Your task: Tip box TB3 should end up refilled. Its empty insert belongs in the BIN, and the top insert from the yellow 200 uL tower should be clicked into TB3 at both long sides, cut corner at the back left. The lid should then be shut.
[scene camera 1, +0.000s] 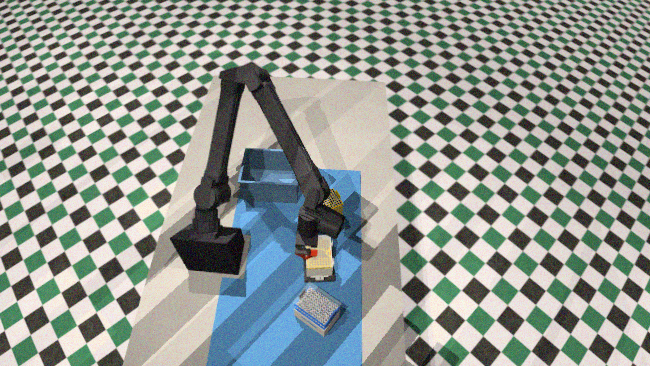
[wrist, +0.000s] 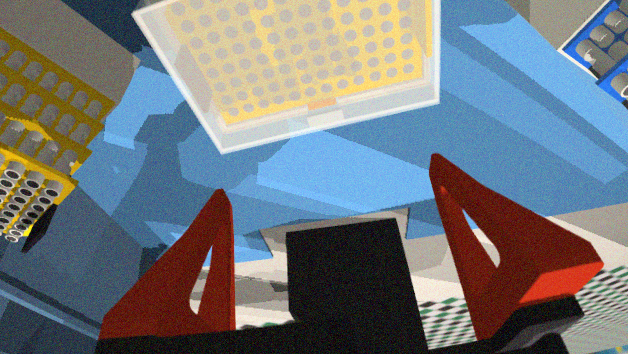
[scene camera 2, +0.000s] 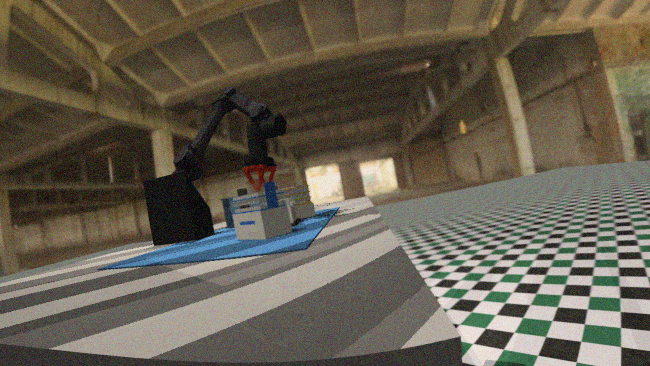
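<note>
Tip box TB3 (scene camera 1: 319, 270) stands near the middle of the mat. Its clear lid (wrist: 325, 131) is down, and a yellow insert (wrist: 300, 64) with rows of holes shows through it. My gripper (scene camera 1: 307, 254) (scene camera 2: 258, 188) (wrist: 327, 180) is open and empty. It points down above TB3's arm-base side, and the box lies beyond the fingertips in the wrist view. The yellow tower (scene camera 1: 334, 201) (wrist: 37, 100), with stacked inserts full of tips, is partly hidden by the arm in scene camera 1. The blue BIN (scene camera 1: 270, 193) (wrist: 90, 260) stands behind, towards the left. TB3's latches and cut corner are unclear.
A white box with blue inserts and tips (scene camera 1: 317, 309) (scene camera 2: 260, 224) (wrist: 602, 37) stands in front of TB3, turned at an angle. The blue mat (scene camera 1: 270, 330) (scene camera 2: 295, 245) lies on the pale table (scene camera 1: 365, 110). The black arm base (scene camera 1: 212, 252) (scene camera 2: 177, 215) stands at the left.
</note>
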